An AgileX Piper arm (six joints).
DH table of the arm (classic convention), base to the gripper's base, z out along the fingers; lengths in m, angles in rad. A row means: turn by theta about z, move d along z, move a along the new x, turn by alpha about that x. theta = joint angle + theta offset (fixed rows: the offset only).
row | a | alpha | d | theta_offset
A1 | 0 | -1.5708 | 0.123 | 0
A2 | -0.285 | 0 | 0 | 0.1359
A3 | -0.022 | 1.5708 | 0 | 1.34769
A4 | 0 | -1.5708 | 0.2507 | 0
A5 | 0 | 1.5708 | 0 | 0
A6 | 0 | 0 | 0.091 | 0
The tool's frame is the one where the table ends.
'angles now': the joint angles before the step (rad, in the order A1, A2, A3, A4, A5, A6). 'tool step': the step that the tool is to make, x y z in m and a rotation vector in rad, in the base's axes. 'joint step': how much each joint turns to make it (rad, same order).
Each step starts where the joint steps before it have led.
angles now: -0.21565, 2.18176, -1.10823, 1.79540, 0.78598, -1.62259
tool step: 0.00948, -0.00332, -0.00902, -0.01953, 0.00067, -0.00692
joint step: 0.00001, 0.04281, -0.04588, 0.00009, -0.01925, -0.00693
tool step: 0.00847, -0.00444, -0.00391, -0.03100, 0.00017, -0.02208
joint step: -0.00001, 0.02341, -0.03848, 0.00126, -0.03845, 0.00003
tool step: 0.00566, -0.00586, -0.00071, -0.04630, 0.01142, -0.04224
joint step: 0.00001, 0.00452, -0.02302, 0.00118, -0.06611, 0.00785
